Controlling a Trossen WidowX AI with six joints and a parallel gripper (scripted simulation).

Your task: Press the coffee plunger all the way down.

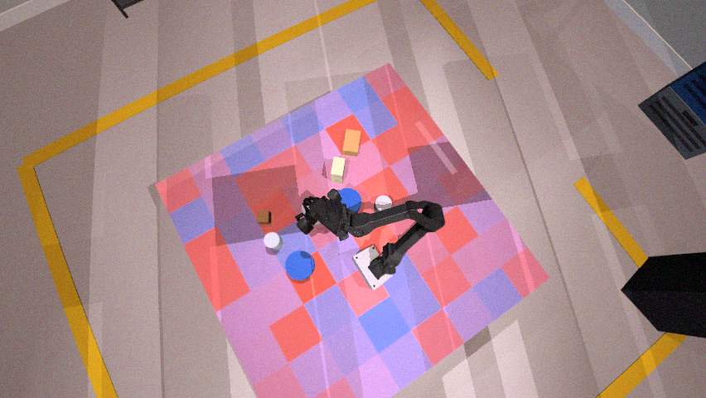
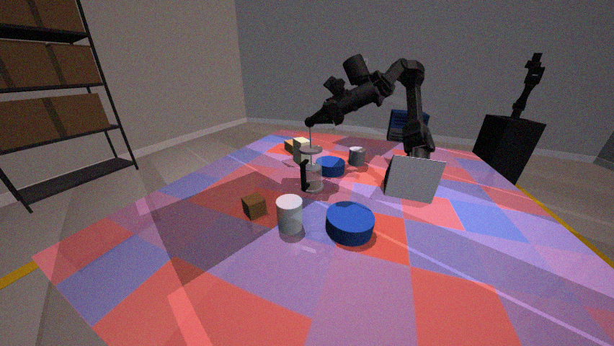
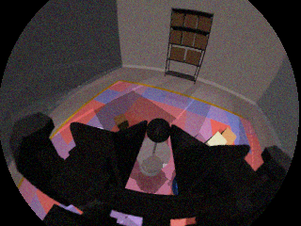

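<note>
The coffee press is 1 cm behind my gripper tip, 1 cm to the left of it and 12 cm below it. Also, from my gripper tip: brown cube: 11 cm ahead, 18 cm to the left, 21 cm below.
</note>
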